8 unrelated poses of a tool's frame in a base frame.
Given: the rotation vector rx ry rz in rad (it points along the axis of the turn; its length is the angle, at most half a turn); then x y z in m.
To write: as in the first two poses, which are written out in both.
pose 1, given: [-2.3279 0.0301 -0.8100 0.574 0.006 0.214]
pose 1, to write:
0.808 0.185 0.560 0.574
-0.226 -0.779 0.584 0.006
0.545 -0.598 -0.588 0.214
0 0 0 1

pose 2, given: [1.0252 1.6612 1.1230 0.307 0.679 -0.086]
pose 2, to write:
-0.292 0.160 0.943 0.307
0.935 0.257 0.246 0.679
-0.203 0.953 -0.225 -0.086
0 0 0 1

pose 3, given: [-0.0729 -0.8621 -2.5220 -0.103 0.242 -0.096]
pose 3, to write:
-0.888 0.450 -0.099 -0.103
-0.416 -0.692 0.590 0.242
0.197 0.565 0.801 -0.096
0 0 0 1

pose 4, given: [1.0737 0.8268 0.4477 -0.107 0.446 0.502]
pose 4, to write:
0.628 0.063 0.776 -0.107
0.684 0.431 -0.589 0.446
-0.371 0.900 0.227 0.502
0 0 0 1

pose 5, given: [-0.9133 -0.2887 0.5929 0.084 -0.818 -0.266]
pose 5, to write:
0.805 -0.357 -0.475 0.084
0.594 0.467 0.655 -0.818
-0.012 -0.809 0.588 -0.266
0 0 0 1

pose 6, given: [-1.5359 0.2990 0.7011 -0.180 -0.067 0.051]
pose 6, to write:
0.774 -0.583 -0.246 -0.180
0.226 -0.109 0.968 -0.067
-0.591 -0.805 0.048 0.051
0 0 0 1

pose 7, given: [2.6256 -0.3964 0.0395 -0.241 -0.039 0.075]
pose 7, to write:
0.958 -0.285 -0.042 -0.241
-0.271 -0.842 -0.466 -0.039
0.097 0.458 -0.884 0.075
0 0 0 1

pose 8, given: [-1.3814 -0.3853 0.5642 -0.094 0.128 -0.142]
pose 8, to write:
0.809 -0.148 -0.568 -0.094
0.583 0.090 0.807 0.128
-0.069 -0.985 0.160 -0.142
0 0 0 1

